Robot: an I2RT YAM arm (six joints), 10 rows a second.
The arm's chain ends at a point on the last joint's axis. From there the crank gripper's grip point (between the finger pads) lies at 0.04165 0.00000 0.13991 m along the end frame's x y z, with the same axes.
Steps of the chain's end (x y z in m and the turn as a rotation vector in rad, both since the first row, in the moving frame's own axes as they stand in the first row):
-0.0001 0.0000 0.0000 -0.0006 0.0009 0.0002
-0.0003 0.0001 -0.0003 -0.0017 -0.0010 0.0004
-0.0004 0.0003 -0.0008 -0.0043 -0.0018 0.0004
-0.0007 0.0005 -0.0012 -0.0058 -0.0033 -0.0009
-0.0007 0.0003 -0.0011 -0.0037 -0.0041 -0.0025
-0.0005 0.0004 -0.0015 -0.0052 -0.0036 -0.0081
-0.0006 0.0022 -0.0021 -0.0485 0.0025 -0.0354
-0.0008 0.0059 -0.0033 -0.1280 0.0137 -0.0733
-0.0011 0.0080 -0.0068 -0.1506 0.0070 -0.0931
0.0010 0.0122 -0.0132 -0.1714 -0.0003 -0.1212
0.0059 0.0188 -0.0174 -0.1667 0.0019 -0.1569
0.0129 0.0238 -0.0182 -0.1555 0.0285 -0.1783
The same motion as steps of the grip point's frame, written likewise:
0.0000 0.0001 0.0000 -0.0006 0.0009 0.0002
-0.0004 0.0004 -0.0003 -0.0017 -0.0010 0.0004
-0.0007 0.0009 -0.0007 -0.0043 -0.0018 0.0004
-0.0012 0.0013 -0.0011 -0.0058 -0.0033 -0.0009
-0.0013 0.0007 -0.0009 -0.0037 -0.0041 -0.0025
-0.0010 0.0008 -0.0014 -0.0052 -0.0036 -0.0081
-0.0002 0.0075 -0.0023 -0.0485 0.0025 -0.0354
0.0016 0.0206 -0.0048 -0.1280 0.0137 -0.0733
0.0007 0.0250 -0.0084 -0.1506 0.0070 -0.0931
0.0021 0.0310 -0.0148 -0.1714 -0.0003 -0.1212
0.0075 0.0354 -0.0189 -0.1667 0.0019 -0.1569
0.0181 0.0375 -0.0205 -0.1555 0.0285 -0.1783

